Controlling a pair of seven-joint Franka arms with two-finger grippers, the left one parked.
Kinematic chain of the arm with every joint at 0, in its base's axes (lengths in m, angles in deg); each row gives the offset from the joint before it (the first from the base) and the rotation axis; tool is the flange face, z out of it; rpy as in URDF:
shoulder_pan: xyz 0 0 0.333 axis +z
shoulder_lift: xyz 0 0 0 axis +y
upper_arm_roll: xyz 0 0 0.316 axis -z
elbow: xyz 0.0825 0 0 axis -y
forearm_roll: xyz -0.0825 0 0.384 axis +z
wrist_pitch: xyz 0 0 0 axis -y
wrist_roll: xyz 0.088 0 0 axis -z
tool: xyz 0 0 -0.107 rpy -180 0 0
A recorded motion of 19 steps. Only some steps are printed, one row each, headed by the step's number.
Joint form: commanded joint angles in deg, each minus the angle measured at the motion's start. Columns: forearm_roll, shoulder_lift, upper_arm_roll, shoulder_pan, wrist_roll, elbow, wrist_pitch.
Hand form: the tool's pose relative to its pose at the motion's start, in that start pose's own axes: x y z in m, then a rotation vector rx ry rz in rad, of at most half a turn. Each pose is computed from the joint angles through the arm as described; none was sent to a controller.
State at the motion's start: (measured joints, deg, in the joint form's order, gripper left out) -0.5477 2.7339 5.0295 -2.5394 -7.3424 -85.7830 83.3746
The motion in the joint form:
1: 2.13 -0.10 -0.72 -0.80 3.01 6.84 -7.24
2: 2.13 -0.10 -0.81 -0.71 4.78 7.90 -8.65
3: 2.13 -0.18 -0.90 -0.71 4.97 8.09 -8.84
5: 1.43 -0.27 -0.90 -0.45 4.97 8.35 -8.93
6: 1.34 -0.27 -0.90 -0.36 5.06 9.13 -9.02
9: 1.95 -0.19 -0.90 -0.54 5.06 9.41 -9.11
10: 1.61 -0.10 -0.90 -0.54 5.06 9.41 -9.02
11: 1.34 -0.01 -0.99 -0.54 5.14 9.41 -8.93
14: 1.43 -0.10 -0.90 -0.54 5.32 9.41 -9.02
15: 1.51 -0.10 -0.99 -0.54 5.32 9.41 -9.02
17: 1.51 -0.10 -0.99 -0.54 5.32 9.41 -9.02
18: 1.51 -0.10 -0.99 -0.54 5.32 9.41 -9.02
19: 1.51 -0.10 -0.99 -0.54 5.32 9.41 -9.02
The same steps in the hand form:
1: -0.0185 -0.0055 -0.0437 0.0375 -0.0015 0.0462
2: -0.0222 -0.0077 -0.0497 0.0377 -0.0082 0.0733
3: -0.0232 -0.0086 -0.0516 0.0375 -0.0069 0.0750
5: -0.0242 -0.0095 -0.0542 0.0251 -0.0034 0.0736
6: -0.0253 -0.0102 -0.0600 0.0224 0.0085 0.0740
9: -0.0254 -0.0099 -0.0613 0.0327 0.0113 0.0742
10: -0.0247 -0.0091 -0.0606 0.0269 0.0108 0.0759
11: -0.0239 -0.0093 -0.0600 0.0222 0.0104 0.0770
14: -0.0247 -0.0087 -0.0606 0.0239 0.0105 0.0813
15: -0.0246 -0.0097 -0.0606 0.0252 0.0106 0.0793
17: -0.0246 -0.0097 -0.0606 0.0252 0.0106 0.0793
18: -0.0246 -0.0097 -0.0606 0.0252 0.0106 0.0793
19: -0.0246 -0.0097 -0.0606 0.0252 0.0106 0.0793

